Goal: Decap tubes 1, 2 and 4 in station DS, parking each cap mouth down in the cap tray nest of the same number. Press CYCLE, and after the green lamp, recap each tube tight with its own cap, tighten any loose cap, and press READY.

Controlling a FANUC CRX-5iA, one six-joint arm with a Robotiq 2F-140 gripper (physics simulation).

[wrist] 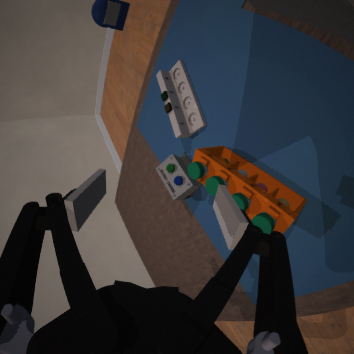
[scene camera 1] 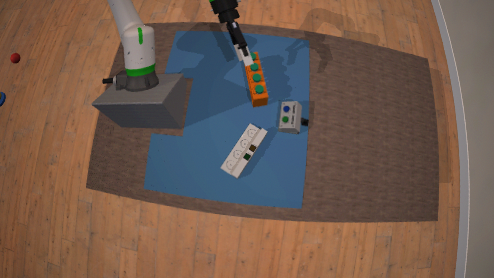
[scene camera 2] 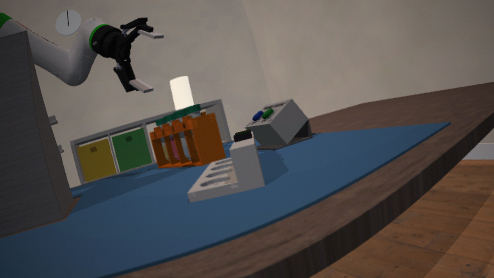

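Where they show: gripper, fingertip midpoint: [wrist: 160, 188] [scene camera 1: 246, 62] [scene camera 2: 153, 64]; arm's base, origin of the base link: [scene camera 1: 141, 85].
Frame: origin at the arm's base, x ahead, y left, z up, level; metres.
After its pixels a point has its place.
My gripper [scene camera 1: 244, 56] @[x 0.419, y 0.073, z 0.054 m] [scene camera 2: 152, 63] @[x 0.419, y 0.073, z 0.054 m] [wrist: 160, 188] @[x 0.419, y 0.073, z 0.054 m] is open and empty, high above the tube rack's far end, tilted. The orange rack [scene camera 1: 260, 101] @[x 0.480, y -0.010, z -0.132 m] [scene camera 2: 209, 137] @[x 0.483, y -0.010, z -0.142 m] [wrist: 295, 209] @[x 0.403, y 0.190, z -0.128 m] holds several upright tubes with green caps [scene camera 1: 256, 78] @[x 0.459, y 0.065, z -0.070 m] [wrist: 263, 223] @[x 0.429, y 0.173, z -0.070 m]; one finger hides part of the row in the wrist view. The white cap tray [scene camera 1: 257, 140] @[x 0.475, y -0.170, z -0.146 m] [scene camera 2: 247, 160] @[x 0.395, y -0.317, z -0.161 m] [wrist: 176, 117] @[x 0.466, y -0.162, z -0.150 m] has empty round nests. Its green lamp [scene camera 1: 247, 157] @[x 0.439, y -0.241, z -0.138 m] [wrist: 164, 95] @[x 0.435, y -0.232, z -0.139 m] and amber lamp [scene camera 1: 252, 148] @[x 0.457, y -0.205, z -0.138 m] [wrist: 168, 107] @[x 0.454, y -0.196, z -0.139 m] look dark. The grey button box [scene camera 1: 294, 125] @[x 0.617, y -0.111, z -0.110 m] [scene camera 2: 287, 122] @[x 0.595, y -0.120, z -0.149 m] has a blue button [scene camera 1: 286, 108] @[x 0.585, y -0.038, z -0.120 m] [wrist: 178, 180] @[x 0.582, y -0.035, z -0.123 m] and a green button [scene camera 1: 285, 119] @[x 0.582, y -0.085, z -0.120 m] [wrist: 170, 168] @[x 0.579, y -0.078, z -0.122 m].
The rack, tray and box stand on the blue mat [scene camera 1: 200, 165] @[x 0.249, y -0.276, z -0.191 m] [scene camera 2: 320, 175] @[x 0.443, y -0.368, z -0.191 m]. The grey arm pedestal [scene camera 1: 145, 112] @[x 0.052, y -0.127, z 0.027 m] [scene camera 2: 25, 150] @[x 0.119, y -0.126, z -0.074 m] stands to the left. A white cylinder [scene camera 2: 181, 92] shows behind the rack, with yellow [scene camera 2: 96, 160] and green [scene camera 2: 131, 150] bins farther back.
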